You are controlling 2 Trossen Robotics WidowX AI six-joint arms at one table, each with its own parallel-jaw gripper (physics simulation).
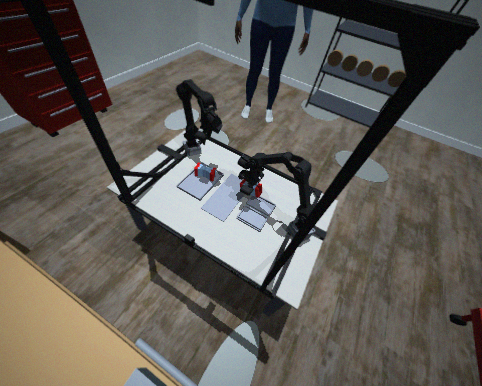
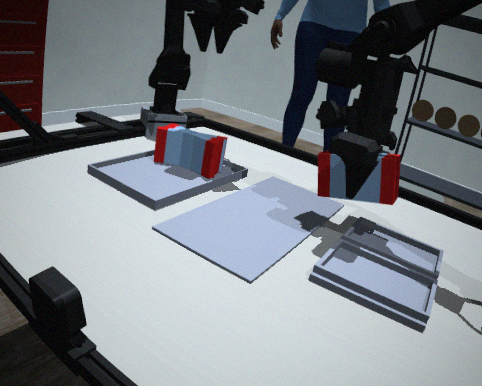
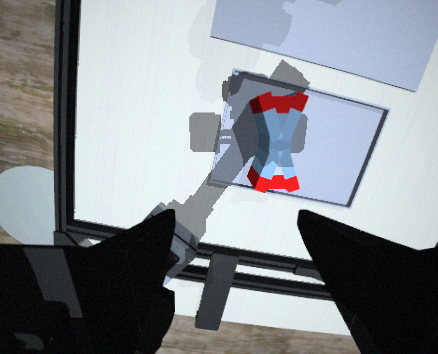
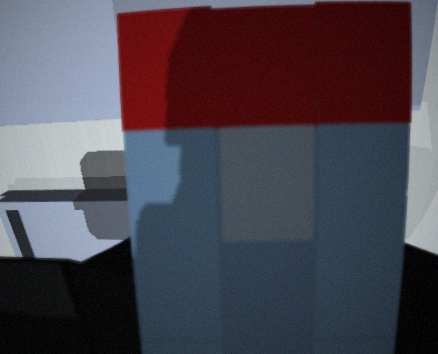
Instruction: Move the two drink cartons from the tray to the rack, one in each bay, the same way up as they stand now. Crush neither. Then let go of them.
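Where they show: left gripper, fingertip midpoint: [image 1: 206, 141] [image 2: 211, 52] [image 3: 236, 216]; right gripper, fingertip midpoint: [image 2: 354, 194]; left arm's base, origin of the base link: [image 1: 191, 144] [image 2: 163, 111].
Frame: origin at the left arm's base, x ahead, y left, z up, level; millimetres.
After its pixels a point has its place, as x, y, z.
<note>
One blue carton [image 1: 205, 172] {277, -10, -5} [image 2: 190, 149] {279, -10, -10} [image 3: 280, 140] {267, -1, 18} with red ends and a pinched waist sits at the back part of the shallow tray [image 1: 197, 187] {339, -87, -50} [image 2: 125, 175] {313, -135, -50} [image 3: 340, 145] {344, -100, -50}. My left gripper [image 1: 218, 130] [image 2: 212, 51] {196, 31, 171} [image 3: 236, 216] {196, 31, 171} is open and empty, raised behind and above that carton. My right gripper [image 1: 248, 189] {528, 177, 11} [image 2: 354, 194] {528, 177, 11} [image 4: 243, 252] {528, 177, 11} is shut on the other blue and red carton [image 1: 258, 189] {579, 189, 83} [image 2: 390, 175] {583, 182, 66} [image 4: 270, 175] {494, 157, 67}, held off the table by the back of the rack [image 1: 254, 218] {677, 133, -46} [image 2: 385, 287] {685, 124, -46} [image 4: 50, 225] {634, 81, -46}. Both rack bays are empty. The held carton hides part of the right fingers.
A flat blue-grey mat [image 1: 217, 205] {509, -27, -51} [image 2: 240, 225] {496, 5, -52} [image 3: 320, 35] {422, 51, -52} [image 4: 55, 60] {526, 47, -52} lies between the tray and the rack. Black frame rails edge the white table, and a dark box [image 1: 189, 239] {674, -252, -3} [image 2: 57, 300] {684, -248, -3} is fixed at its front edge. A person [image 1: 270, 50] [image 2: 315, 65] stands behind the table.
</note>
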